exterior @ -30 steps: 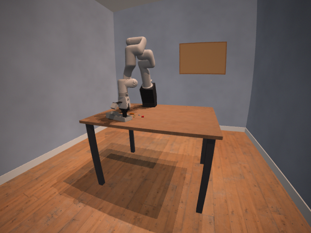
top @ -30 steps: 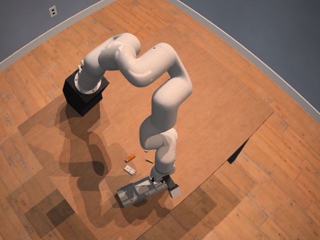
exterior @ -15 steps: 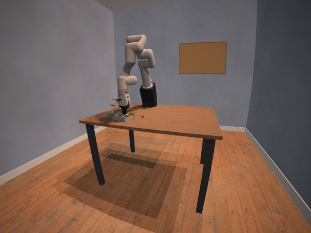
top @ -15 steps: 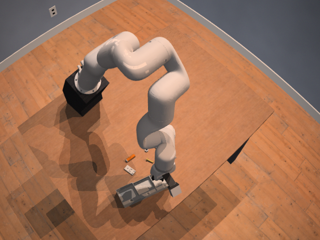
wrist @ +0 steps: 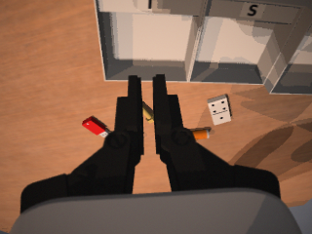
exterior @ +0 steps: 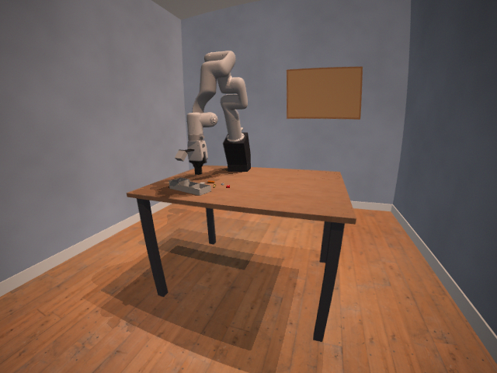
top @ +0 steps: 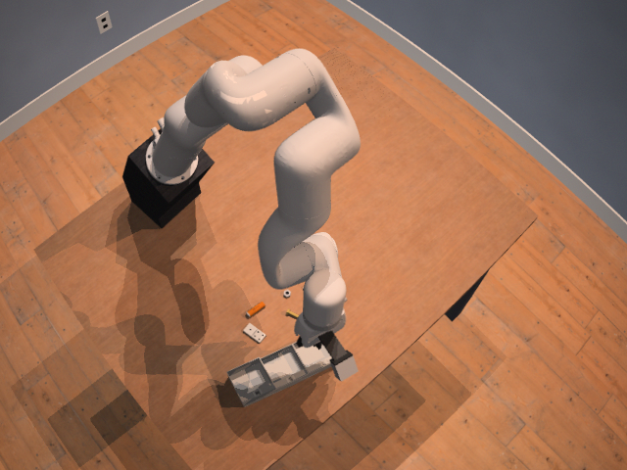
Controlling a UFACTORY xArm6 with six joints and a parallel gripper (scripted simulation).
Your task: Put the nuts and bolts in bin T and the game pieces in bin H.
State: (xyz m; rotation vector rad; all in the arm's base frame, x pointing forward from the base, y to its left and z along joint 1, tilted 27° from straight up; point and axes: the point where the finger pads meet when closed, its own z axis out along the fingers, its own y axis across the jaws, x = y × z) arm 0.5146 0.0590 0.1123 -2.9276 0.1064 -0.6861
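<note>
Now: hand 120 mm past the white domino, 90 mm to the left of it and 110 mm above it. The rest, counted from my hand: grey bin tray (10 mm behind, 90 mm to the right, 90 mm below); then brass bolt (120 mm behind, 10 mm to the left, 110 mm below); then red USB stick (150 mm behind, 80 mm to the left, 110 mm below).
</note>
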